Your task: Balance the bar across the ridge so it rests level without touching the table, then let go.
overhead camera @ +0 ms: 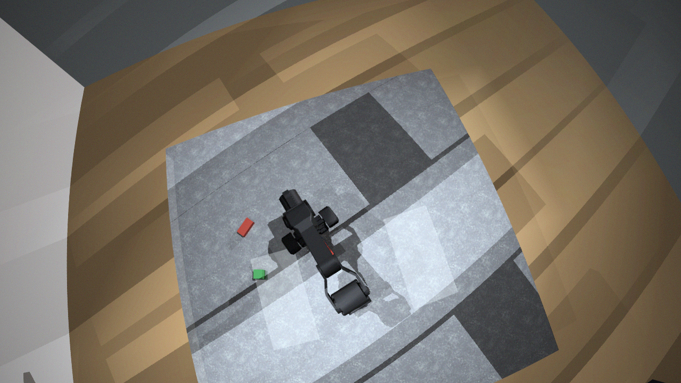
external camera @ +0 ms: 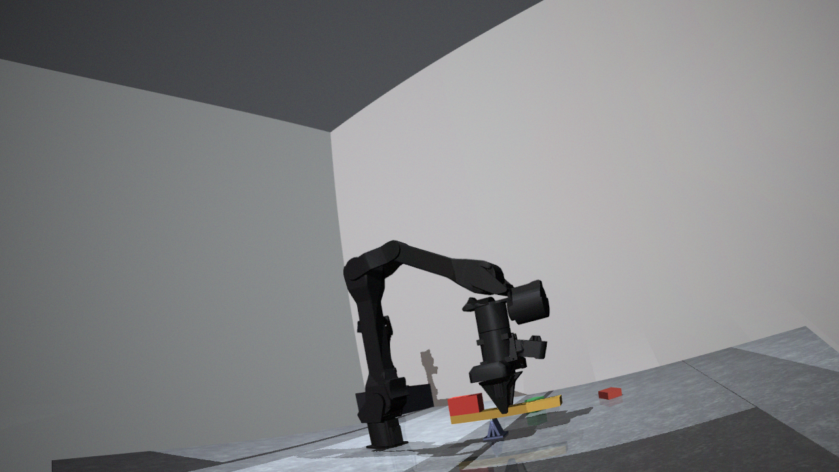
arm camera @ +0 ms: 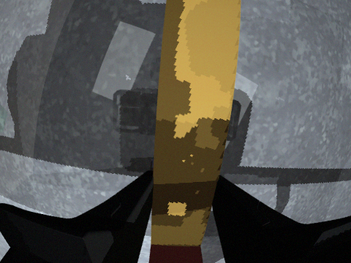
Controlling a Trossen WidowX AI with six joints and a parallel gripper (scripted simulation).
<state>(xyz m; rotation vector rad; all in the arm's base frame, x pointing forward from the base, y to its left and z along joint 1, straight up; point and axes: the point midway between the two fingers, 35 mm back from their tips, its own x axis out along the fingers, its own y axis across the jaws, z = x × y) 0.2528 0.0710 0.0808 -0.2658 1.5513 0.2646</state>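
My gripper tip is 30 mm past the dark blue ridge, 30 mm above it and 10 mm to the left of it. Also, from my gripper tip: red block (240 mm to the left, 110 mm ahead, 40 mm below); green cube (230 mm to the left, 70 mm behind, 30 mm below).
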